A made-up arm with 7 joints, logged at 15 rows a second.
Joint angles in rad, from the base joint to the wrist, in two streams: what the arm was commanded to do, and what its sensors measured. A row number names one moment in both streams.
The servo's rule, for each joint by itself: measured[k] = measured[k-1] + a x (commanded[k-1-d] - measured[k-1]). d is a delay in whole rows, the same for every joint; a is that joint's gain. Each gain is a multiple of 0.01, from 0.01 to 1. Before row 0 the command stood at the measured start. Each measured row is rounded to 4 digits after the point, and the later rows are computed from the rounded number. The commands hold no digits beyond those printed.
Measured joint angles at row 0:
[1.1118, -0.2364, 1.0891, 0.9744, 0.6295, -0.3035, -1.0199]
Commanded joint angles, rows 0 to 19:
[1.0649, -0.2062, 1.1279, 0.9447, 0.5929, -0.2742, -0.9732]
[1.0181, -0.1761, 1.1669, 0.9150, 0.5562, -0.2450, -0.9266]
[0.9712, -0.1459, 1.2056, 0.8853, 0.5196, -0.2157, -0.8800]
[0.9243, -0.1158, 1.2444, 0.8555, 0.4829, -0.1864, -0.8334]
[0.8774, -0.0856, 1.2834, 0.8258, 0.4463, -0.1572, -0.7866]
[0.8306, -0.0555, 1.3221, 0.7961, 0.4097, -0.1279, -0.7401]
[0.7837, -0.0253, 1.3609, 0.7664, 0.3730, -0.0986, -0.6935]
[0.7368, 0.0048, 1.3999, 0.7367, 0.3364, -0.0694, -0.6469]
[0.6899, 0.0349, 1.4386, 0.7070, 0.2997, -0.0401, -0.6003]
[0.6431, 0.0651, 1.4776, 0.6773, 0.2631, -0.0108, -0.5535]
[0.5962, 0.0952, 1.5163, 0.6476, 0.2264, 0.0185, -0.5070]
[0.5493, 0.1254, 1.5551, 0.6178, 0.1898, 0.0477, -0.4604]
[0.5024, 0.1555, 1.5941, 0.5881, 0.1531, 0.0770, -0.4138]
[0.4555, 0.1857, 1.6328, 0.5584, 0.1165, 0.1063, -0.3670]
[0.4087, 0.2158, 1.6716, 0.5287, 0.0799, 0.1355, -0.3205]
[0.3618, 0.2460, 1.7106, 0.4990, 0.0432, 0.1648, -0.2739]
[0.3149, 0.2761, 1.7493, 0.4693, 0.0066, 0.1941, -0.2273]
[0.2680, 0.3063, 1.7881, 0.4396, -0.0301, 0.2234, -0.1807]
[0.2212, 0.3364, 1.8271, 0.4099, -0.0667, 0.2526, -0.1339]
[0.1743, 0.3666, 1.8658, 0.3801, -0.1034, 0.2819, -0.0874]
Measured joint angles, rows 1 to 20:
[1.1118, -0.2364, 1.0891, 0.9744, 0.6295, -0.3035, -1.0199]
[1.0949, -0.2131, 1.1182, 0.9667, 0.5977, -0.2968, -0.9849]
[1.0673, -0.1846, 1.1547, 0.9533, 0.5616, -0.2849, -0.9412]
[1.0327, -0.1548, 1.1929, 0.9356, 0.5251, -0.2690, -0.8953]
[0.9937, -0.1248, 1.2315, 0.9148, 0.4884, -0.2500, -0.8489]
[0.9518, -0.0946, 1.2704, 0.8917, 0.4518, -0.2287, -0.8022]
[0.9082, -0.0645, 1.3092, 0.8668, 0.4152, -0.2055, -0.7556]
[0.8634, -0.0343, 1.3480, 0.8407, 0.3785, -0.1809, -0.7090]
[0.8178, -0.0042, 1.3869, 0.8137, 0.3419, -0.1553, -0.6624]
[0.7718, 0.0259, 1.4257, 0.7860, 0.3052, -0.1288, -0.6158]
[0.7255, 0.0561, 1.4646, 0.7577, 0.2686, -0.1017, -0.5691]
[0.6790, 0.0862, 1.5034, 0.7291, 0.2319, -0.0741, -0.5225]
[0.6323, 0.1164, 1.5422, 0.7002, 0.1953, -0.0461, -0.4759]
[0.5855, 0.1465, 1.5811, 0.6711, 0.1586, -0.0178, -0.4293]
[0.5387, 0.1767, 1.6199, 0.6418, 0.1220, 0.0107, -0.3826]
[0.4919, 0.2068, 1.6587, 0.6124, 0.0854, 0.0394, -0.3360]
[0.4451, 0.2370, 1.6976, 0.5829, 0.0487, 0.0682, -0.2894]
[0.3982, 0.2671, 1.7364, 0.5534, 0.0121, 0.0972, -0.2428]
[0.3513, 0.2973, 1.7752, 0.5238, -0.0246, 0.1262, -0.1962]
[0.3045, 0.3274, 1.8141, 0.4942, -0.0612, 0.1553, -0.1495]
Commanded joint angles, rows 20 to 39:
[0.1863, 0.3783, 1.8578, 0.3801, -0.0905, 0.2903, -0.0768]
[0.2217, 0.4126, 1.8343, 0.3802, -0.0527, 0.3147, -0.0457]
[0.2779, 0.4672, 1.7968, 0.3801, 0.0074, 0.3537, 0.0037]
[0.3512, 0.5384, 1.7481, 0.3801, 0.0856, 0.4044, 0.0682]
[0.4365, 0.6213, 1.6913, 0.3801, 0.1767, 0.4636, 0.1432]
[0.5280, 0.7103, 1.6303, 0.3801, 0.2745, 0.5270, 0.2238]
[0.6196, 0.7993, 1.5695, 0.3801, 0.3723, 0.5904, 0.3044]
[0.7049, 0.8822, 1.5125, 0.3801, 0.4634, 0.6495, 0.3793]
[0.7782, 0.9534, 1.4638, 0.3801, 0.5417, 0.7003, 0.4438]
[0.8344, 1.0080, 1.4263, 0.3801, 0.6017, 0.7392, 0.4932]
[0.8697, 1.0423, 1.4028, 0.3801, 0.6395, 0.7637, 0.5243]
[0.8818, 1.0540, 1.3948, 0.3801, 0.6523, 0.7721, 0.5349]
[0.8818, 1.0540, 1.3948, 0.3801, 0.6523, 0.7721, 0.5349]
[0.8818, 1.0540, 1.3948, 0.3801, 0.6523, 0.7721, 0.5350]
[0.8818, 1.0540, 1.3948, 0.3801, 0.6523, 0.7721, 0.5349]
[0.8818, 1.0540, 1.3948, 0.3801, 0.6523, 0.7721, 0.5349]
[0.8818, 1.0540, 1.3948, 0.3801, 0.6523, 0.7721, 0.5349]
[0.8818, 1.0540, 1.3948, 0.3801, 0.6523, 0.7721, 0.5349]
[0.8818, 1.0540, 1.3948, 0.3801, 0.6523, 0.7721, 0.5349]
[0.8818, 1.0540, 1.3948, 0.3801, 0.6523, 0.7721, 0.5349]
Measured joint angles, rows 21 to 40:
[0.2576, 0.3576, 1.8529, 0.4645, -0.0979, 0.1844, -0.1029]
[0.2319, 0.3735, 1.8566, 0.4426, -0.0915, 0.2088, -0.0833]
[0.2282, 0.4036, 1.8399, 0.4264, -0.0577, 0.2332, -0.0551]
[0.2461, 0.4526, 1.8076, 0.4144, -0.0011, 0.2609, -0.0110]
[0.2839, 0.5187, 1.7630, 0.4055, 0.0743, 0.2939, 0.0484]
[0.3388, 0.5977, 1.7092, 0.3989, 0.1634, 0.3329, 0.1195]
[0.4069, 0.6844, 1.6500, 0.3940, 0.2601, 0.3775, 0.1977]
[0.4835, 0.7729, 1.5896, 0.3904, 0.3577, 0.4265, 0.2777]
[0.5632, 0.8571, 1.5318, 0.3877, 0.4497, 0.4778, 0.3539]
[0.6406, 0.9313, 1.4808, 0.3857, 0.5297, 0.5290, 0.4213]
[0.7104, 0.9904, 1.4399, 0.3842, 0.5923, 0.5773, 0.4752]
[0.7677, 1.0304, 1.4121, 0.3831, 0.6334, 0.6202, 0.5120]
[0.8088, 1.0486, 1.3991, 0.3823, 0.6498, 0.6551, 0.5292]
[0.8351, 1.0528, 1.3959, 0.3817, 0.6520, 0.6820, 0.5335]
[0.8519, 1.0537, 1.3951, 0.3813, 0.6523, 0.7027, 0.5346]
[0.8627, 1.0539, 1.3949, 0.3810, 0.6523, 0.7187, 0.5348]
[0.8696, 1.0540, 1.3948, 0.3808, 0.6523, 0.7310, 0.5349]
[0.8740, 1.0540, 1.3948, 0.3806, 0.6523, 0.7405, 0.5349]
[0.8768, 1.0540, 1.3948, 0.3805, 0.6523, 0.7478, 0.5349]
[0.8786, 1.0540, 1.3948, 0.3804, 0.6523, 0.7534, 0.5349]

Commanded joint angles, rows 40 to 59:
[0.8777, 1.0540, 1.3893, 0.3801, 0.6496, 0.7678, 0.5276]
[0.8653, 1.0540, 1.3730, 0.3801, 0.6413, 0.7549, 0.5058]
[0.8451, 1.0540, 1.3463, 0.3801, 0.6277, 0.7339, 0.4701]
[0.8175, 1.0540, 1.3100, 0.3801, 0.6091, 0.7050, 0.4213]
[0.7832, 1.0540, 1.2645, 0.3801, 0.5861, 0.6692, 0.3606]
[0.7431, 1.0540, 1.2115, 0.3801, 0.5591, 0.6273, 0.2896]
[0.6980, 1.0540, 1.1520, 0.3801, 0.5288, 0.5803, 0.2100]
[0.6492, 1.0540, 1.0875, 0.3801, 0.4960, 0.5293, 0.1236]
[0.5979, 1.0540, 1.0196, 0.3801, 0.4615, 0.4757, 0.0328]
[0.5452, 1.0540, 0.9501, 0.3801, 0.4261, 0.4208, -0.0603]
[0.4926, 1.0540, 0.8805, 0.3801, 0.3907, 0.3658, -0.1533]
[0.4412, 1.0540, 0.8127, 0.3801, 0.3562, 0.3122, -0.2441]
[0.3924, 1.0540, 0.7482, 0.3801, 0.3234, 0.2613, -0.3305]
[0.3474, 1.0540, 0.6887, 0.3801, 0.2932, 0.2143, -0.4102]
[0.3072, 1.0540, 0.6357, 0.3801, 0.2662, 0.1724, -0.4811]
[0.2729, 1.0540, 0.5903, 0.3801, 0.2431, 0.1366, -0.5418]
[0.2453, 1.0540, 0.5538, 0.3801, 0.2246, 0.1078, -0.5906]
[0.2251, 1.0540, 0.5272, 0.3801, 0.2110, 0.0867, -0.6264]
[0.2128, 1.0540, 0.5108, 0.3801, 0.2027, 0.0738, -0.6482]
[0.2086, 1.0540, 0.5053, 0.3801, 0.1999, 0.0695, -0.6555]
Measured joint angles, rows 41 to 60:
[0.8798, 1.0540, 1.3948, 0.3803, 0.6523, 0.7577, 0.5349]
[0.8790, 1.0540, 1.3907, 0.3802, 0.6500, 0.7600, 0.5294]
[0.8741, 1.0540, 1.3774, 0.3802, 0.6424, 0.7588, 0.5117]
[0.8637, 1.0540, 1.3541, 0.3802, 0.6296, 0.7531, 0.4805]
[0.8471, 1.0540, 1.3210, 0.3802, 0.6118, 0.7420, 0.4361]
[0.8241, 1.0540, 1.2786, 0.3802, 0.5894, 0.7253, 0.3795]
[0.7949, 1.0540, 1.2283, 0.3802, 0.5630, 0.7028, 0.3121]
[0.7600, 1.0540, 1.1711, 0.3802, 0.5332, 0.6746, 0.2355]
[0.7201, 1.0540, 1.1084, 0.3802, 0.5008, 0.6412, 0.1516]
[0.6761, 1.0540, 1.0418, 0.3802, 0.4666, 0.6031, 0.0625]
[0.6290, 1.0540, 0.9730, 0.3802, 0.4314, 0.5612, -0.0296]
[0.5799, 1.0540, 0.9036, 0.3802, 0.3960, 0.5163, -0.1224]
[0.5300, 1.0540, 0.8354, 0.3802, 0.3614, 0.4694, -0.2137]
[0.4805, 1.0540, 0.7700, 0.3802, 0.3283, 0.4215, -0.3013]
[0.4326, 1.0540, 0.7090, 0.3802, 0.2978, 0.3738, -0.3830]
[0.3875, 1.0540, 0.6540, 0.3802, 0.2703, 0.3275, -0.4566]
[0.3462, 1.0540, 0.6062, 0.3802, 0.2466, 0.2836, -0.5205]
[0.3099, 1.0540, 0.5669, 0.3802, 0.2275, 0.2432, -0.5731]
[0.2794, 1.0540, 0.5371, 0.3802, 0.2131, 0.2072, -0.6131]
[0.2554, 1.0540, 0.5174, 0.3802, 0.2041, 0.1765, -0.6394]

